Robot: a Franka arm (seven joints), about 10 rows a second.
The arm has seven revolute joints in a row. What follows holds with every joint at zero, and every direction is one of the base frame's.
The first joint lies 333 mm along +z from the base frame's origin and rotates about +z.
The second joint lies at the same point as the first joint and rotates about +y.
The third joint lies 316 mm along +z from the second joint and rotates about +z.
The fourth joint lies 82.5 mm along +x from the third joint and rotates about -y.
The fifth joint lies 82.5 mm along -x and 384 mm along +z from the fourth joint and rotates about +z.
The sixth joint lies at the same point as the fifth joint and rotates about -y.
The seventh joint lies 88 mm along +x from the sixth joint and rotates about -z.
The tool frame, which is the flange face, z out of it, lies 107 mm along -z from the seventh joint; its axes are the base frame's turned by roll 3.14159, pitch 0 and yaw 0 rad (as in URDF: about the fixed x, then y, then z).
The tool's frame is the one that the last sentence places.
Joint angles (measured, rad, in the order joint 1, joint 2, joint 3, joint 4, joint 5, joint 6, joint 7), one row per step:
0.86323 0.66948 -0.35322 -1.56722 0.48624 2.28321 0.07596
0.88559 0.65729 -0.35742 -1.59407 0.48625 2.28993 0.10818
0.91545 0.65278 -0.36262 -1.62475 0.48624 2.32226 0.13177
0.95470 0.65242 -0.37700 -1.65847 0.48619 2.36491 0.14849
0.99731 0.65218 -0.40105 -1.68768 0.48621 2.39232 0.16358
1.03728 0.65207 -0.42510 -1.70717 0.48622 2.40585 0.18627
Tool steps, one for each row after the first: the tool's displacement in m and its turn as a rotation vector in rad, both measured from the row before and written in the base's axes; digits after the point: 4 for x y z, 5 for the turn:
-0.0106 0.0057 -0.0025 -0.00417 0.01184 -0.01951
-0.0118 0.0083 -0.0068 -0.00520 -0.00663 -0.00952
-0.0123 0.0079 -0.0085 -0.01020 -0.01765 -0.00271
-0.0110 0.0054 -0.0064 -0.01544 -0.01282 -0.00191
-0.0096 0.0058 -0.0033 -0.01333 -0.00693 -0.00791

